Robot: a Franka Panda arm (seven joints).
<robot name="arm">
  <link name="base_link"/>
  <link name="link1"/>
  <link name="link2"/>
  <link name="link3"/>
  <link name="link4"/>
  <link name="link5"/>
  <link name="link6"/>
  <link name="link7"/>
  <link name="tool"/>
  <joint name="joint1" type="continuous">
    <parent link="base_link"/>
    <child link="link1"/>
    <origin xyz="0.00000 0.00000 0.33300" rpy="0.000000 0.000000 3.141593"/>
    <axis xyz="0 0 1"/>
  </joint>
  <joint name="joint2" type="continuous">
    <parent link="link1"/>
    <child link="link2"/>
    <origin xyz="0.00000 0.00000 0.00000" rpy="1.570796 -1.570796 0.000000"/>
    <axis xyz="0 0 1"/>
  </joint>
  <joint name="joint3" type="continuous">
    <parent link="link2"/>
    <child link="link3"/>
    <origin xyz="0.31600 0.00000 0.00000" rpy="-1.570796 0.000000 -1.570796"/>
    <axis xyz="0 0 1"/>
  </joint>
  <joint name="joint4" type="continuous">
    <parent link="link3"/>
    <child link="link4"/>
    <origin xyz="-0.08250 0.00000 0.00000" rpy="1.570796 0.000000 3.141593"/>
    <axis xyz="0 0 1"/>
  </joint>
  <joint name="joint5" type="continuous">
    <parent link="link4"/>
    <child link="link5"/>
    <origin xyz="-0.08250 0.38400 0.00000" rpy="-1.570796 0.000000 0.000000"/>
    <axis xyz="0 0 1"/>
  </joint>
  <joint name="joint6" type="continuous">
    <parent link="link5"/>
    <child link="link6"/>
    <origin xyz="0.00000 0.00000 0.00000" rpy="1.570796 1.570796 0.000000"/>
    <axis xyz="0 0 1"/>
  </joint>
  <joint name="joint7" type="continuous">
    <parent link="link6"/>
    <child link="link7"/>
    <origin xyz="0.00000 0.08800 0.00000" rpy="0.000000 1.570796 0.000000"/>
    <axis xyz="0 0 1"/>
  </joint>
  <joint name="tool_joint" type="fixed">
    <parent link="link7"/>
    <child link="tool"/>
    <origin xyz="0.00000 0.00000 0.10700" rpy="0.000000 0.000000 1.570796"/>
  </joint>
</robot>
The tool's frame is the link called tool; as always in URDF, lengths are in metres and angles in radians. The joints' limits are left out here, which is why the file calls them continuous.
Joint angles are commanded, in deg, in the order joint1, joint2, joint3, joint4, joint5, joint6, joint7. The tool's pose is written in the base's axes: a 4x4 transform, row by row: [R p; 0 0 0 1], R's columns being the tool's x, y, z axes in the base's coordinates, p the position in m. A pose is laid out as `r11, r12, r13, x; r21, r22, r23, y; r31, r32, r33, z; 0, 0, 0, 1`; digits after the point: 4 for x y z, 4 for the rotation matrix.
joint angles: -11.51 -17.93 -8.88 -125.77 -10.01 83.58 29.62
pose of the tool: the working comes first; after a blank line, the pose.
Where each joint sits with the arm in this pose, in the base's axes (m; each line is computed from the numbers above, not from the rounded line before):
joint1: 0.0000 0.0000 0.3330
joint2: 0.0000 0.0000 0.3330
joint3: -0.0953 0.0194 0.6337
joint4: -0.0219 -0.0085 0.6587
joint5: 0.3460 -0.1401 0.6183
joint6: 0.3460 -0.1401 0.6183
joint7: 0.4213 -0.1675 0.5820
the tool: 0.3754 -0.1656 0.4853

0.6019, -0.6734, -0.4292, 0.3754; -0.7399, -0.6725, 0.0176, -0.1656; -0.3005, 0.3069, -0.9031, 0.4853; 0, 0, 0, 1
